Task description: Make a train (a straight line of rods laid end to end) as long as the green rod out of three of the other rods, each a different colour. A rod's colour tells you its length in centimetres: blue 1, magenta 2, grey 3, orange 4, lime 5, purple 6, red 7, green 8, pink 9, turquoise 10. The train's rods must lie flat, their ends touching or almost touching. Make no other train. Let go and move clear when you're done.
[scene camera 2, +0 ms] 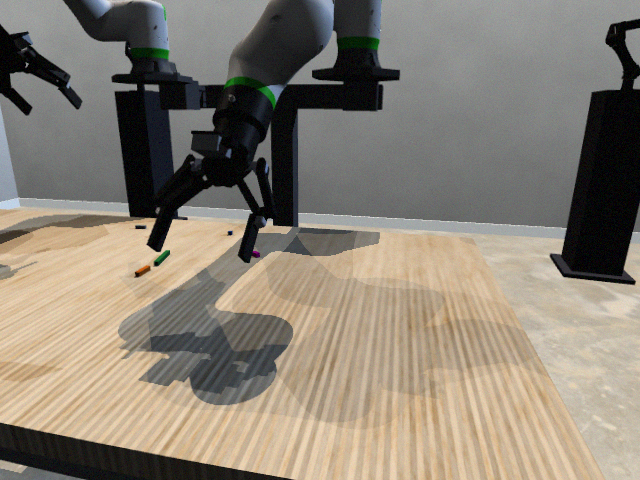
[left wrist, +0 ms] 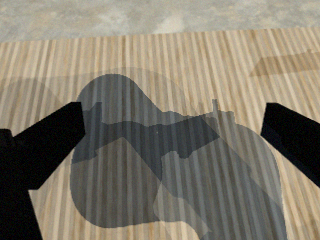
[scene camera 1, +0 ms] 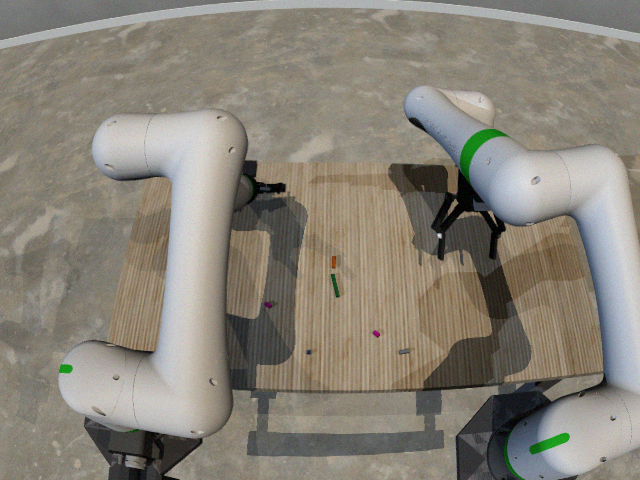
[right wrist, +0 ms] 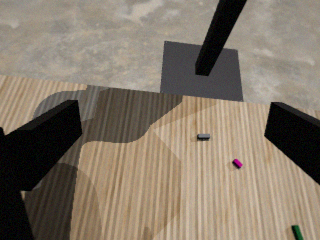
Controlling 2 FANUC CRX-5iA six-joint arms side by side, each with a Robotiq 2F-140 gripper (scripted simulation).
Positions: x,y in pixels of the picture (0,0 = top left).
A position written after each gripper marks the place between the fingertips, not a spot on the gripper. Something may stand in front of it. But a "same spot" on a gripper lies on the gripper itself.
Scene:
right gripper: scene camera 2 54,108; scene camera 1; right wrist; not seen in the left wrist view (out of frame)
same spot on right gripper: (right wrist: 39,144) = (scene camera 1: 493,239)

